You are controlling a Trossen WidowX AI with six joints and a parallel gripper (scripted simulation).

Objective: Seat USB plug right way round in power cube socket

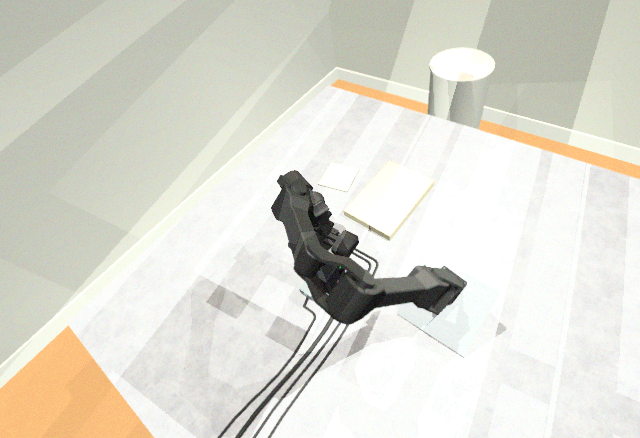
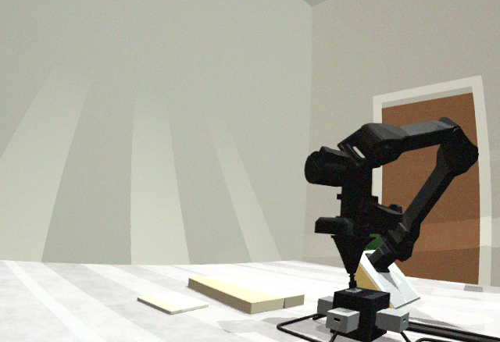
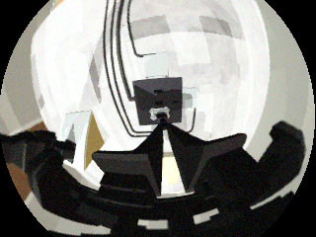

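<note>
My gripper tip is 20 mm above the black USB plug. The rest, counted from my gripper tip: white tile (230 mm ahead, 270 mm to the right, 100 mm below); then cream board (30 mm ahead, 300 mm to the right, 90 mm below).
</note>
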